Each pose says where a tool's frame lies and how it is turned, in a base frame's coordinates. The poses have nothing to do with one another.
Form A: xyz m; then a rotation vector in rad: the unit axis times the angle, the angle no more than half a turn.
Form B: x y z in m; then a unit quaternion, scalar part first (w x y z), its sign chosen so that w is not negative. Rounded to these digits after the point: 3 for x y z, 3 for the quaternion.
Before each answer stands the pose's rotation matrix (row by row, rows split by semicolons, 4 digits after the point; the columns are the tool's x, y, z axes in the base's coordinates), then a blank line. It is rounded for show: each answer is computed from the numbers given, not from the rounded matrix.
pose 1, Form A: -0.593 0.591 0.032 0.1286 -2.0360 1.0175
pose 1, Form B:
-0.6458 -0.4220 -0.6363; 0.2556 0.6659 -0.7009; 0.7195 -0.6153 -0.3221

-0.593 0.591 0.032 0.418 0.051 -0.811 0.406
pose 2, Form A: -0.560 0.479 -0.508 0.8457 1.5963 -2.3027
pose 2, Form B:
-0.8119 0.4793 -0.3332; 0.1438 -0.3889 -0.9100; -0.5657 -0.7868 0.2468

-0.560 0.479 -0.508 0.107 0.287 0.542 -0.782
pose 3, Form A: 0.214 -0.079 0.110 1.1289 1.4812 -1.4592
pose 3, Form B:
-0.3237 0.9438 -0.0660; 0.0801 -0.0422 -0.9959; -0.9427 -0.3277 -0.0620

0.214 -0.079 0.110 0.378 0.442 0.580 -0.571
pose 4, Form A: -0.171 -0.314 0.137 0.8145 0.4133 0.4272
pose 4, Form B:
0.8378 -0.2039 0.5065; 0.5129 0.6117 -0.6023; -0.1870 0.7644 0.6171

-0.171 -0.314 0.137 0.876 0.390 0.198 0.205
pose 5, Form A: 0.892 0.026 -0.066 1.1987 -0.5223 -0.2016
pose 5, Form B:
0.8648 -0.1222 -0.4869; -0.4177 0.3629 -0.8330; 0.2785 0.9238 0.2628

0.892 0.026 -0.066 0.789 0.557 -0.243 -0.094
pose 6, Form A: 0.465 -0.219 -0.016 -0.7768 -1.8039 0.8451
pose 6, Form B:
-0.3345 0.1379 -0.9323; 0.8046 0.5569 -0.2063; 0.4907 -0.8190 -0.2972

0.465 -0.219 -0.016 0.481 -0.319 -0.740 0.347
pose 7, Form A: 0.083 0.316 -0.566 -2.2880 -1.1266 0.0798
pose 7, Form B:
0.6413 0.7075 -0.2970; 0.7423 -0.4740 0.4736; 0.1943 -0.5242 -0.8291

0.083 0.316 -0.566 0.291 -0.858 -0.422 0.030
